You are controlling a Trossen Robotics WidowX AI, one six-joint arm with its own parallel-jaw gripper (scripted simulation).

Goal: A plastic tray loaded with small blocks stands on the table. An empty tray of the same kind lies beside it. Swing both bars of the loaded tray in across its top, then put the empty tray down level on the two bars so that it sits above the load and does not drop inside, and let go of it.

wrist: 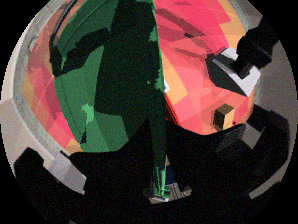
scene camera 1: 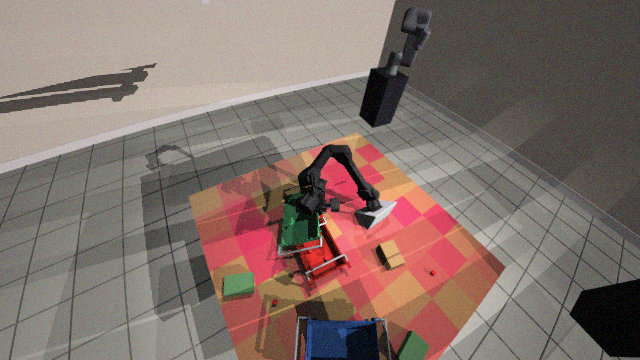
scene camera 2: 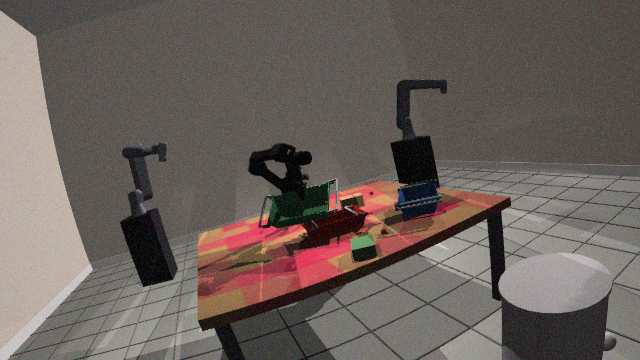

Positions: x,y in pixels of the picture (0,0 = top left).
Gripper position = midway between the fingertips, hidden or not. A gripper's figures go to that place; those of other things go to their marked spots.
Labels:
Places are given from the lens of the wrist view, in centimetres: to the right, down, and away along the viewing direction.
gripper (wrist: 153,120): 0, 1, 10
green tray (wrist: 109,77): -5, -5, 10

